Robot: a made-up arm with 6 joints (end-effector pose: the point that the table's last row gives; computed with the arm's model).
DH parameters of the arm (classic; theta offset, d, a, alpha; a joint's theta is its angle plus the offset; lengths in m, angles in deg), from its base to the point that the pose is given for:
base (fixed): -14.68 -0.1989 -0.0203 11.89
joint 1: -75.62 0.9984 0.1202 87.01
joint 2: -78.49 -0.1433 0.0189 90
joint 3: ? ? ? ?
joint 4: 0 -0.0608 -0.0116 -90
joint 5: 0 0.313 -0.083 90
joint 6: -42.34 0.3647 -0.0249 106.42
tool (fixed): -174.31 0.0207 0 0
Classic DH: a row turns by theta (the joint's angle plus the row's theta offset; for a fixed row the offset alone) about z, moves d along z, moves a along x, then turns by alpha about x.
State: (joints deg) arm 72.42 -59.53 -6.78 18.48 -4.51 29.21
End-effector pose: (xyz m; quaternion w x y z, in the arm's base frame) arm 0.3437 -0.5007 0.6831 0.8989 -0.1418 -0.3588 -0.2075
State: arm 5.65 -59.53 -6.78 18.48 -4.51 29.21
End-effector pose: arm -0.1995 -0.6775 0.6181 0.6823 -0.3086 -0.1187 -0.6520
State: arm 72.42 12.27 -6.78 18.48 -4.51 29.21
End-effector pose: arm 0.1437 -0.5005 1.0755 0.4863 -0.1932 -0.8103 -0.2637
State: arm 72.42 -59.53 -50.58 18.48 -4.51 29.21
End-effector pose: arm 0.1184 -0.4853 0.4796 0.7993 -0.0012 -0.2734 -0.5351
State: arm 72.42 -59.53 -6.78 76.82 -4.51 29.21
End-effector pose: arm 0.1910 -0.5097 0.9720 0.5787 -0.2412 -0.7281 -0.2770
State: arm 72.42 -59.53 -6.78 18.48 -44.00 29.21
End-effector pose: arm 0.4840 -0.4231 0.8801 0.8689 -0.3413 -0.3516 0.0698
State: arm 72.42 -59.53 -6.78 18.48 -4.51 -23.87
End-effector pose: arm 0.3672 -0.5070 0.6683 0.9895 -0.0455 0.0715 -0.1173
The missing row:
joint 3: 0 -0.0584 -0.0499 -90
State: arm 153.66 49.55 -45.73 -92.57 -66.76 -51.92
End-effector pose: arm -0.1972 0.3838 1.1373 0.3708 -0.4620 -0.3708 0.7152
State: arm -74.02 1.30 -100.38 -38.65 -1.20 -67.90
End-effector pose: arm -0.5383 -0.5468 0.4617 0.5564 0.3114 -0.4414 -0.6313
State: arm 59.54 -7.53 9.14 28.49 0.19 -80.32
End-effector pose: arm 0.2214 -0.5439 1.0801 0.9656 -0.1304 0.0751 -0.2119
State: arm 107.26 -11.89 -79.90 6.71 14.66 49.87
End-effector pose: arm 0.3945 -0.0327 0.5196 0.5402 0.4976 -0.3905 -0.5551
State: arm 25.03 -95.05 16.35 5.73 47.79 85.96
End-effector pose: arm -0.1410 -0.2694 0.3955 0.5961 -0.3281 -0.1614 -0.7148
